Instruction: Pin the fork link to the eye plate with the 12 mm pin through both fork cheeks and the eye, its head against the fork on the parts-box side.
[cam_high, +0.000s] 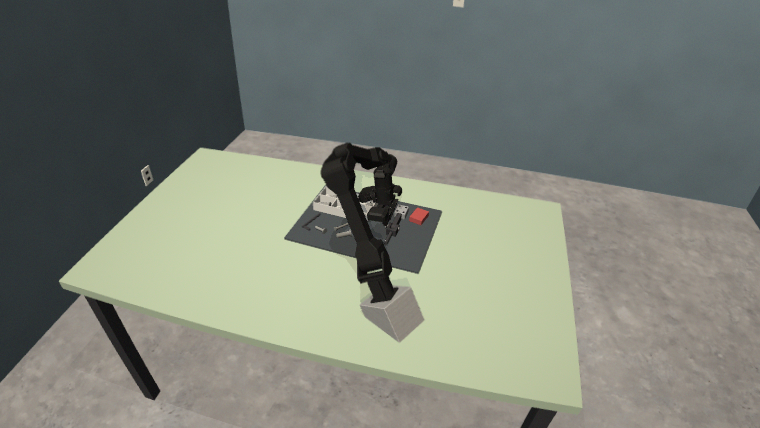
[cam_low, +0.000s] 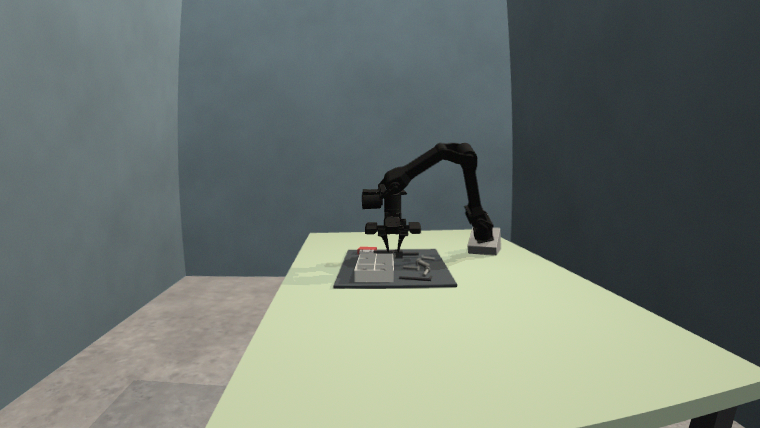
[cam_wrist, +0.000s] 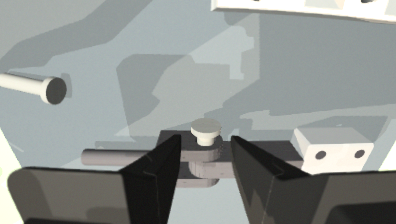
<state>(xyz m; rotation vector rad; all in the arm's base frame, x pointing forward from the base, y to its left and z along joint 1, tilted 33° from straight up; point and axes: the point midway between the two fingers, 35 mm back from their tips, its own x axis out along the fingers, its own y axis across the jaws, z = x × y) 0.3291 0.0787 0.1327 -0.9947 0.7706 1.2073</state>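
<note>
The eye plate lies 20 mm ahead of my hand, 30 mm to the right of it and 50 mm below it. From my hand the other things lie so: red block 100 mm ahead, 90 mm to the right, 50 mm below; white parts box 40 mm ahead, 180 mm to the left, 50 mm below; mat 10 mm behind, 70 mm to the left, 60 mm below.
</note>
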